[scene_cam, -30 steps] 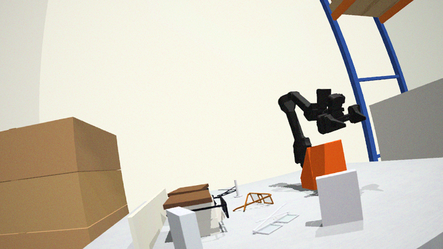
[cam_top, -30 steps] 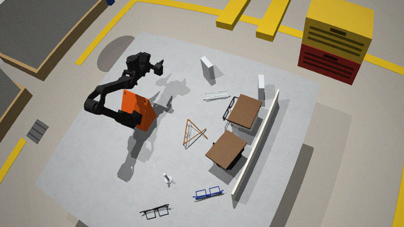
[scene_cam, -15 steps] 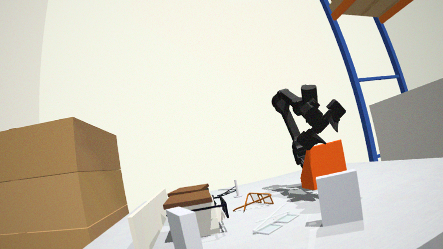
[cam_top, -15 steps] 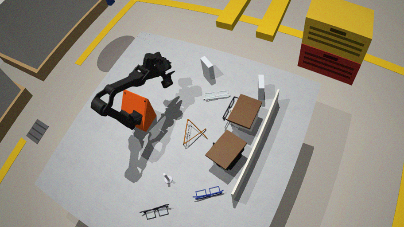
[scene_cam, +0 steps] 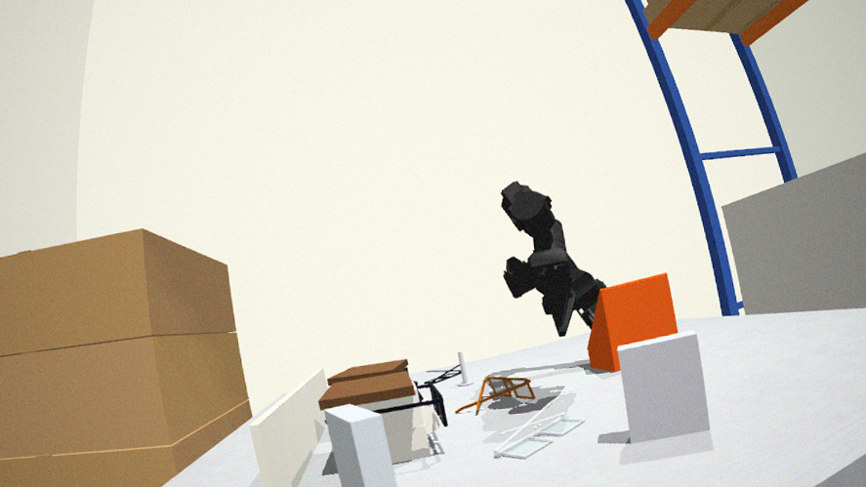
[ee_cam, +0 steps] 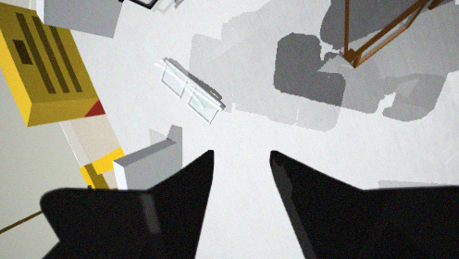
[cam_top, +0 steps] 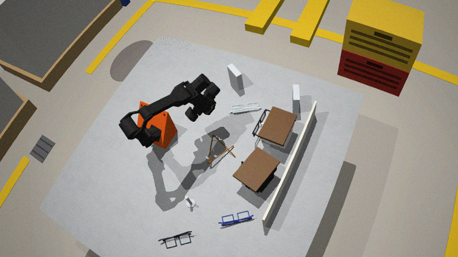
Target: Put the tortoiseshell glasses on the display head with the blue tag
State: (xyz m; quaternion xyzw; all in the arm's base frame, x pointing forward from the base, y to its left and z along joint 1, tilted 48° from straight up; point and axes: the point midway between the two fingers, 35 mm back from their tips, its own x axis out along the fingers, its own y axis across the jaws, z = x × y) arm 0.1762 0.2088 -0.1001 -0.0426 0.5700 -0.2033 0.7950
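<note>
Right now my gripper tip is 130 mm short of the small white peg, 410 mm to the left of it and 100 mm above it. Also, from my gripper tip: cream wall panel 430 mm ahead, 40 mm to the right, 70 mm below.
</note>
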